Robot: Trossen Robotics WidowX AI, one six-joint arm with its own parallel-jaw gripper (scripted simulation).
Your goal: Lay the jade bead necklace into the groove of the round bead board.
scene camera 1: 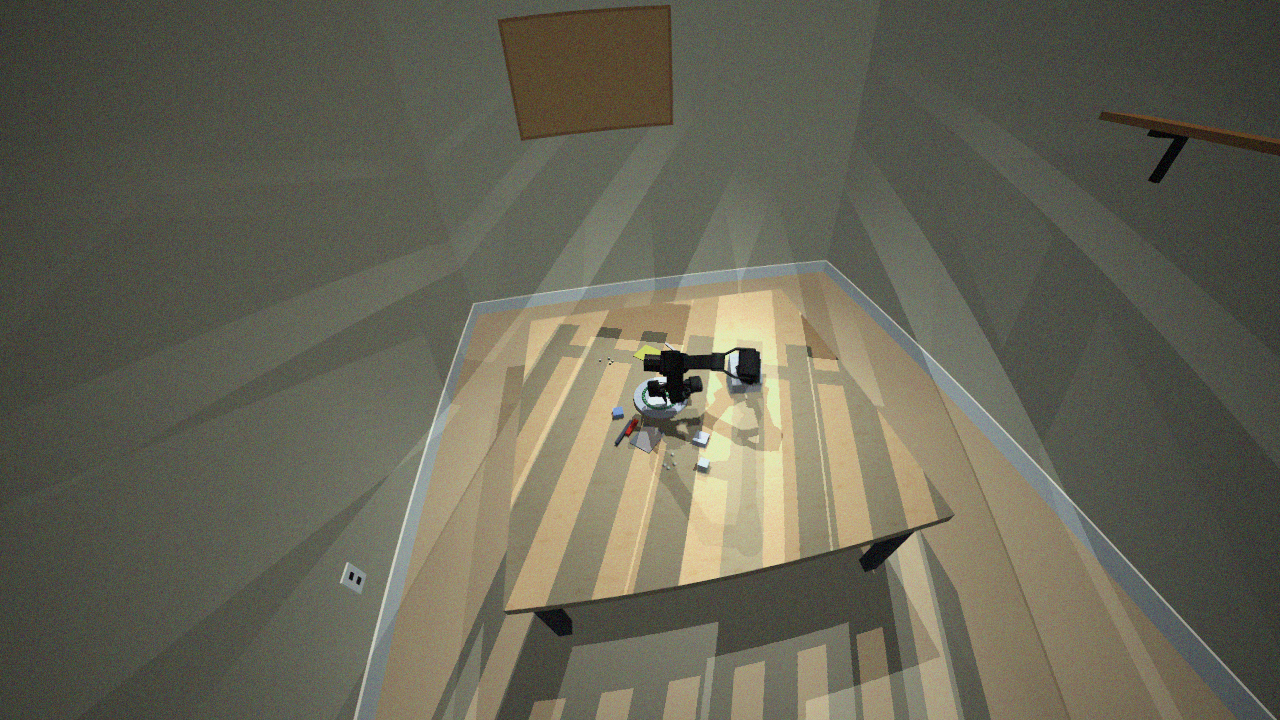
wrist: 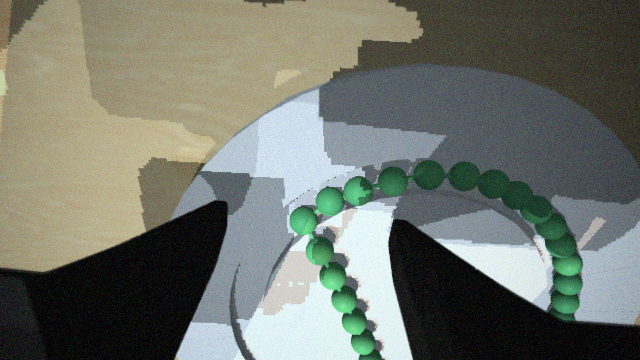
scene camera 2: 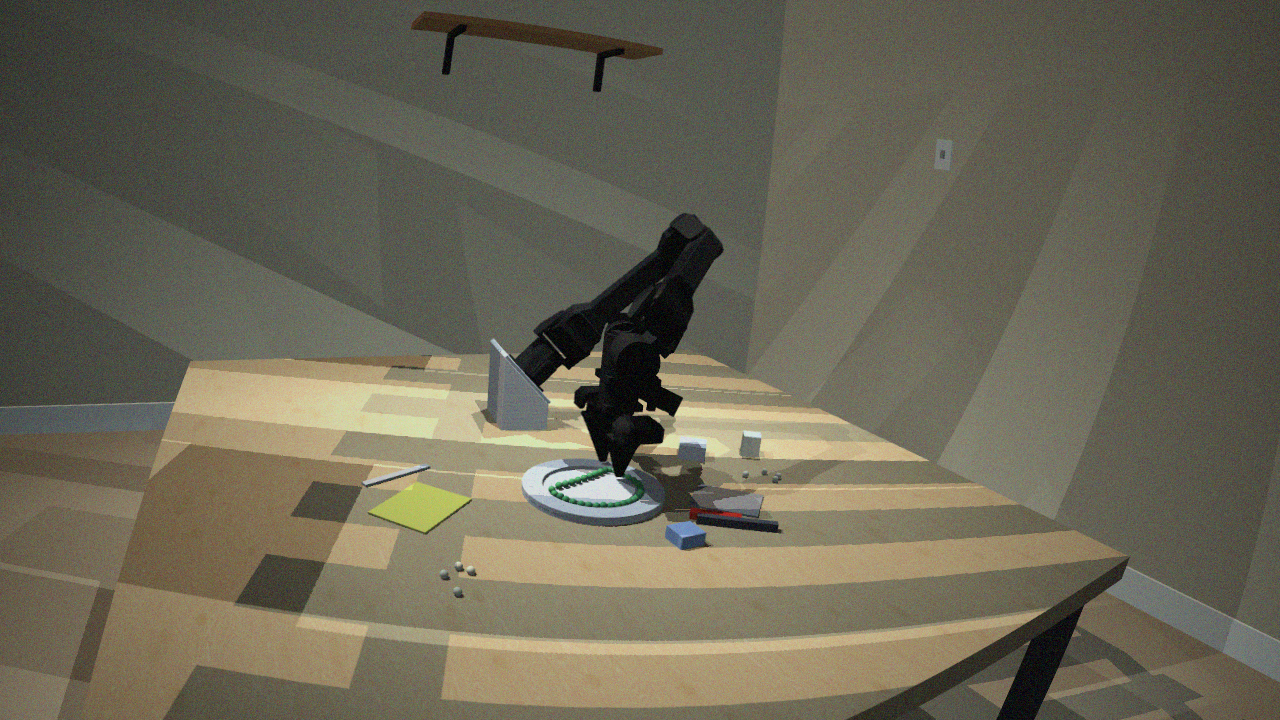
Labels:
my gripper: scene camera 1; wrist 310, 222; scene camera 2
same spot on my gripper: (scene camera 1: 678, 390) = (scene camera 2: 658, 385)

